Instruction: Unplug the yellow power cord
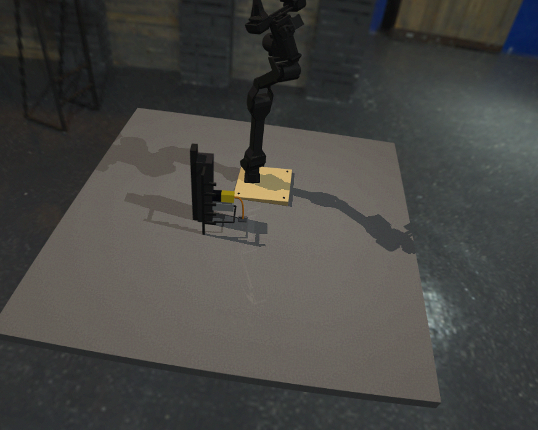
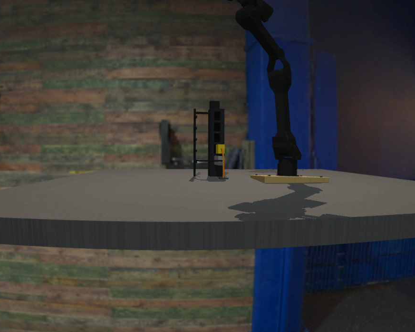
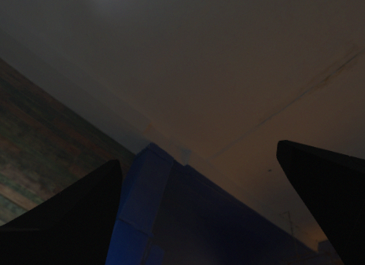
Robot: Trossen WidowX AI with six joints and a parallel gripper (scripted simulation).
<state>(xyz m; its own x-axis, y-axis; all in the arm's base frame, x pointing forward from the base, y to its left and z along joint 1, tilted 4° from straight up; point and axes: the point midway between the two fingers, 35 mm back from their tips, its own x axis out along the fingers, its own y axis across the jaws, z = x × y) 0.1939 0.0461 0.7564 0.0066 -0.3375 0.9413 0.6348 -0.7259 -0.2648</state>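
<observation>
Right now my gripper tip is 80 mm short of the yellow plug, 100 mm to the left of it and 690 mm above it.
</observation>
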